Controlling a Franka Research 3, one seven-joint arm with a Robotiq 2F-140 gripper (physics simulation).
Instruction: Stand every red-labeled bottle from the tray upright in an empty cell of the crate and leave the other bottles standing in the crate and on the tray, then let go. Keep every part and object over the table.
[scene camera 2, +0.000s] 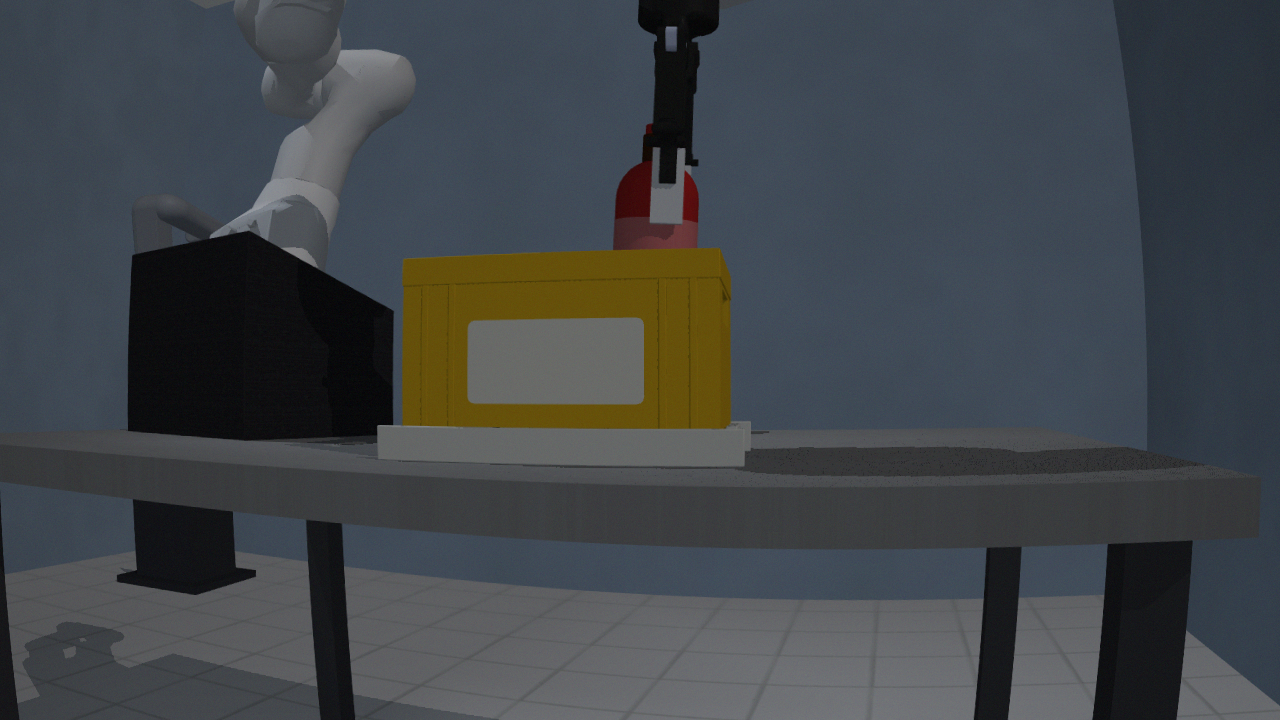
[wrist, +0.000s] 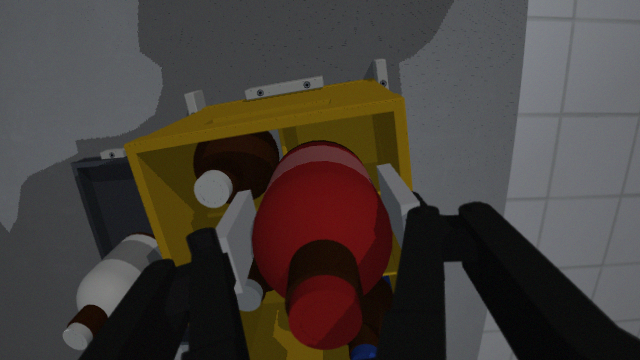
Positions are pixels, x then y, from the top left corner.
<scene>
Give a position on a red-labeled bottle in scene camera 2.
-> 632, 231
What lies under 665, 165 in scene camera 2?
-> My gripper.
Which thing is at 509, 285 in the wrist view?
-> My gripper.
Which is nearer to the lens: the white-labeled bottle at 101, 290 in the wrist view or the red-labeled bottle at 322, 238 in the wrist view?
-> The red-labeled bottle.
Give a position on a white guide strip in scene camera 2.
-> At 486, 445
</scene>
